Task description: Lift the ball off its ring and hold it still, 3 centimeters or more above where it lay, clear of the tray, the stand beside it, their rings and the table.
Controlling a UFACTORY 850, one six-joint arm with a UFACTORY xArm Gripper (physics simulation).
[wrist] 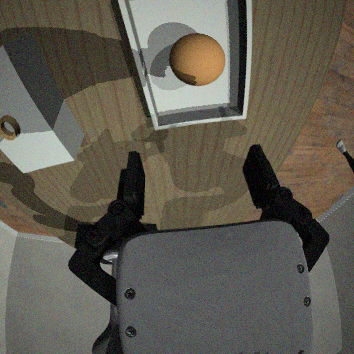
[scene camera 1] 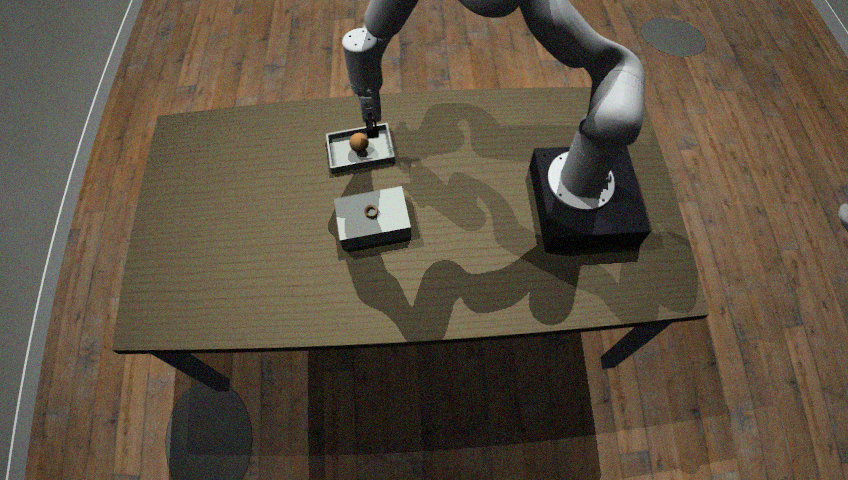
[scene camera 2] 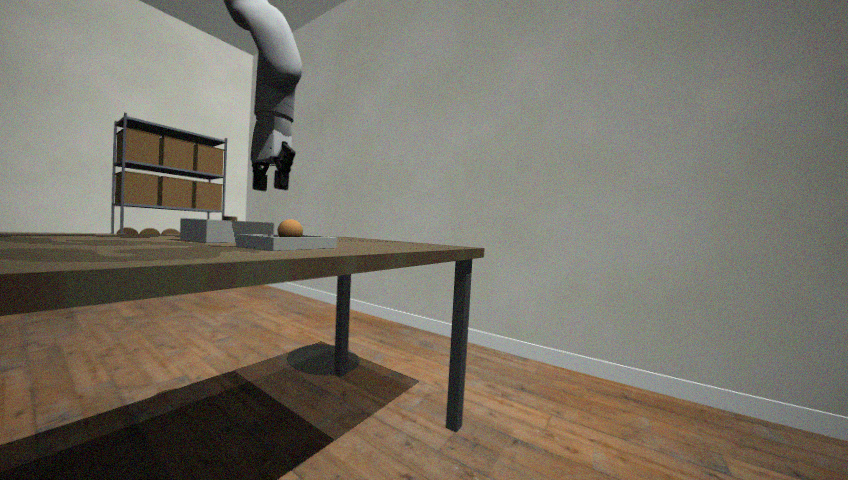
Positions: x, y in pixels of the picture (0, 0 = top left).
Scene:
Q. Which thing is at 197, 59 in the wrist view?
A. An orange ball.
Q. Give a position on a shallow tray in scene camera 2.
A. At 257, 241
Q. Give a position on a box-like stand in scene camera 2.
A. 200, 230

